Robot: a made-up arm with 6 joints.
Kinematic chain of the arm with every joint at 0, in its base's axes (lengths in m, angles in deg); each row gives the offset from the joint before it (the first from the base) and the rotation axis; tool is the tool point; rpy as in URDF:
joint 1: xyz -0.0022 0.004 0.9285 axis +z
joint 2: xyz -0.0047 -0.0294 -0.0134 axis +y
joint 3: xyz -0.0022 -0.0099 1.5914 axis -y
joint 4: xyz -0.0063 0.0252 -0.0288 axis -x
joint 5: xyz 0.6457 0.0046 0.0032 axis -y
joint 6: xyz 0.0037 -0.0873 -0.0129 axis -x
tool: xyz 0 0.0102 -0.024 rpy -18.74 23.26 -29.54
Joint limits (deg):
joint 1: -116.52..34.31
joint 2: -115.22..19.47
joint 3: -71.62..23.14
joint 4: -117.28..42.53
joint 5: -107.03..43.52
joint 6: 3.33..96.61
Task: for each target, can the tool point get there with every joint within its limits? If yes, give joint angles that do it. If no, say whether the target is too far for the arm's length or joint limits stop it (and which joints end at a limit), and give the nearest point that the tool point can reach.
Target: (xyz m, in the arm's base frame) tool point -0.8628 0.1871 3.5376
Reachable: no: too far | nearest point -0.6184 0.1351 2.7888 | short by 0.789 m
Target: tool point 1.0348 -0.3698 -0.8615
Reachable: no: joint limits stop it (at a limit: joint 1, joint 2, joint 3, joint 4, joint 6) | nearest point 0.4404 0.7999 0.5751 | short by 1.946 m
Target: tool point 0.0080 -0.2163 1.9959
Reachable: yes | joints -57.53 -6.06 -57.20 17.58 -35.99 41.38
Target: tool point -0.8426 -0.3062 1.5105
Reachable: yes | joints 14.76 -70.18 -56.01 -35.98 -73.92 53.77
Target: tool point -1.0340 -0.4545 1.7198
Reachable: yes | joints 19.40 -76.54 -25.23 -9.14 -59.68 16.52
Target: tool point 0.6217 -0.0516 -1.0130
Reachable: no: joint limits stop it (at a limit: joint 1, joint 2, joint 3, joint 5) | nearest point 0.4215 0.8054 0.5667 | short by 1.808 m
